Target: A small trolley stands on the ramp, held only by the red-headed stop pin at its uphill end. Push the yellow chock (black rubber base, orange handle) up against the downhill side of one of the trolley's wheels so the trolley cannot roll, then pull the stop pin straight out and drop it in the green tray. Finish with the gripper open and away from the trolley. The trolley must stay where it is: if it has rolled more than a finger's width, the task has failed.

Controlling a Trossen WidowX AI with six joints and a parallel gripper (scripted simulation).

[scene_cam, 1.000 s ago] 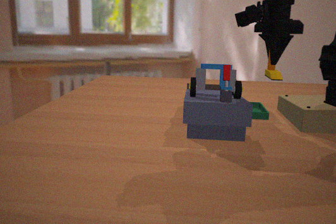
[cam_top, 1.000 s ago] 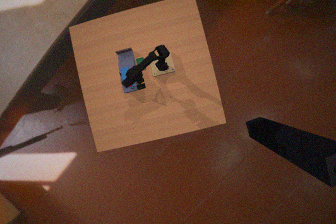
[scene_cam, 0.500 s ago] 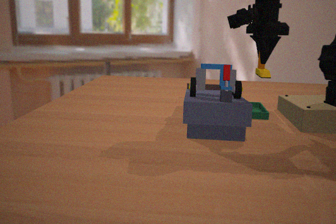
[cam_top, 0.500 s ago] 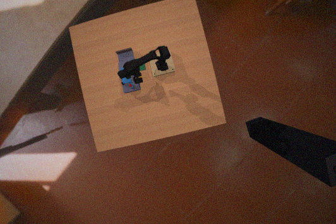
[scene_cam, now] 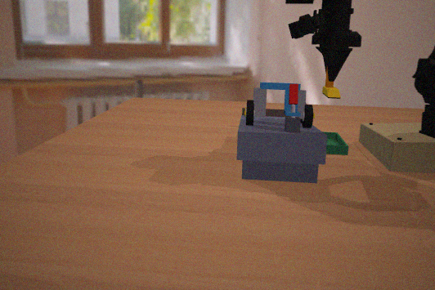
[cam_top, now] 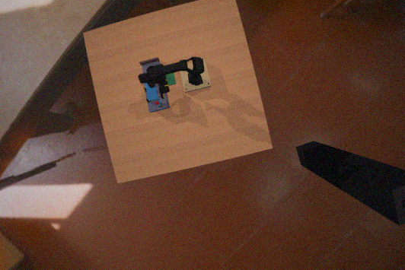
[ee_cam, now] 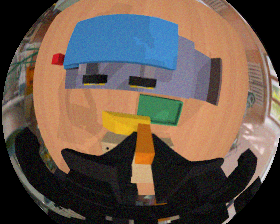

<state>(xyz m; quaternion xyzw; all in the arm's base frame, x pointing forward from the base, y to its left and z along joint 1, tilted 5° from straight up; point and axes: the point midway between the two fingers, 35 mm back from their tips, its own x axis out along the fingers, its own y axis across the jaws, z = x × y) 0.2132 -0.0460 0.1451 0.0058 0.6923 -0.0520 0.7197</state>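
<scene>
The red-headed stop pin is 100 mm ahead of my gripper tip, 140 mm to the left of it and 30 mm below it. Round my gripper tip: yellow chock 20 mm to the left, 10 mm below; trolley 110 mm ahead, 40 mm to the left, 50 mm below.
</scene>
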